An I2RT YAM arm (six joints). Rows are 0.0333 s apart.
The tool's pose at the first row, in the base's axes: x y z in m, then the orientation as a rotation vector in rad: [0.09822, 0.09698, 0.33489, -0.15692, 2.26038, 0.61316]
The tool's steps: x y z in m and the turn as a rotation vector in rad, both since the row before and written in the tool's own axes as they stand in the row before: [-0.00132, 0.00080, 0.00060, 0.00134, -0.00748, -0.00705]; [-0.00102, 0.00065, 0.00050, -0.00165, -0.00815, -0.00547]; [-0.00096, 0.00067, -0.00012, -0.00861, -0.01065, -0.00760]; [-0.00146, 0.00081, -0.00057, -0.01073, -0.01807, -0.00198]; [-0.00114, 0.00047, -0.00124, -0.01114, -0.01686, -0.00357]
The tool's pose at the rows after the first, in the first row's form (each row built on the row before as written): [0.09929, 0.09786, 0.33579, -0.16161, 2.25208, 0.60756]; [0.10013, 0.09859, 0.33648, -0.16578, 2.24265, 0.60616]; [0.10050, 0.09905, 0.33750, -0.17495, 2.22847, 0.61135]; [0.10084, 0.09938, 0.33920, -0.17642, 2.20774, 0.62160]; [0.10059, 0.09909, 0.34091, -0.18023, 2.18768, 0.63135]
